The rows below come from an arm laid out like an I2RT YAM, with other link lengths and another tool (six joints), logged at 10 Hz.
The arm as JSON. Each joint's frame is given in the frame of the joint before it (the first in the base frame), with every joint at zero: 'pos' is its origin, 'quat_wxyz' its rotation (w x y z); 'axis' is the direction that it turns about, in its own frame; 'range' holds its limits. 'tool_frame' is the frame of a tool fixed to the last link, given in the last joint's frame.
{
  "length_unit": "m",
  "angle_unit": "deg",
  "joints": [
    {
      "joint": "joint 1",
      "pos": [
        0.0,
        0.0,
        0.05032
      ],
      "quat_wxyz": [
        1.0,
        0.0,
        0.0,
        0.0
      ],
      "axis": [
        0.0,
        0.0,
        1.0
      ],
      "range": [
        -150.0,
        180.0
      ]
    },
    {
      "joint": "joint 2",
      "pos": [
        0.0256,
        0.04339,
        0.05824
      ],
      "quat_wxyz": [
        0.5,
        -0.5,
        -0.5,
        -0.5
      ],
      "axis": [
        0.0,
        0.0,
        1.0
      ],
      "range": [
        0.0,
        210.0
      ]
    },
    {
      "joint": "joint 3",
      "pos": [
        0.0,
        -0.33,
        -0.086
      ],
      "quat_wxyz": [
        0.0,
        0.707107,
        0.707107,
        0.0
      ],
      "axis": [
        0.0,
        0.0,
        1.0
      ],
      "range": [
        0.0,
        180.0
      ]
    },
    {
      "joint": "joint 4",
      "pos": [
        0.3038,
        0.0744,
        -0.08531
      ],
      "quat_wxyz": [
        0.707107,
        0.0,
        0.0,
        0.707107
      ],
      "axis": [
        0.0,
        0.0,
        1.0
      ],
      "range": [
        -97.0,
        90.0
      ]
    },
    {
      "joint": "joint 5",
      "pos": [
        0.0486,
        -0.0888,
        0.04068
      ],
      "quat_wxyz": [
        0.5,
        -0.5,
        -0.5,
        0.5
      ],
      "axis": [
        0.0,
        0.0,
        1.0
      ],
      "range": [
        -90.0,
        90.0
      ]
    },
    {
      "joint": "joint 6",
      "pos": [
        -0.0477,
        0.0,
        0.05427
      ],
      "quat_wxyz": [
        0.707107,
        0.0,
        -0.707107,
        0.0
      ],
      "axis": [
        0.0,
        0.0,
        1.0
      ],
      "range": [
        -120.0,
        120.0
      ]
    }
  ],
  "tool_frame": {
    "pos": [
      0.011,
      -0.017,
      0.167
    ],
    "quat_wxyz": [
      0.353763,
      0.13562,
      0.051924,
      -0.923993
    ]
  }
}
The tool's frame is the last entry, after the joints.
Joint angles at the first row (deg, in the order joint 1, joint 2, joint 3, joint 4, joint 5, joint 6):
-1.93 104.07 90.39 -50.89 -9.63 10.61
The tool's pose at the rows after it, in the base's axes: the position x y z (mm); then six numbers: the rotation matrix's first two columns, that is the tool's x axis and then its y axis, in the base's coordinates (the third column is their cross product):
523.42 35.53 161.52 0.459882 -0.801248 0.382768 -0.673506 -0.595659 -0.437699
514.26 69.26 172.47 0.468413 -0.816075 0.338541 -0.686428 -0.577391 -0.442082
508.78 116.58 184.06 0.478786 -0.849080 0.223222 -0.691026 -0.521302 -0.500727
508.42 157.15 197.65 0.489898 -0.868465 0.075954 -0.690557 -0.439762 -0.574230
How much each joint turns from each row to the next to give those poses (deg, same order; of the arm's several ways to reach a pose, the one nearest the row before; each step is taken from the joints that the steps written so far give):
3.23 -1.27 1.03 -2.12 0.05 1.44
3.39 -0.08 2.16 -2.98 -0.62 4.20
2.77 -0.05 1.16 -0.17 -5.68 5.49
1.01 -0.02 0.06 2.40 -8.28 4.94

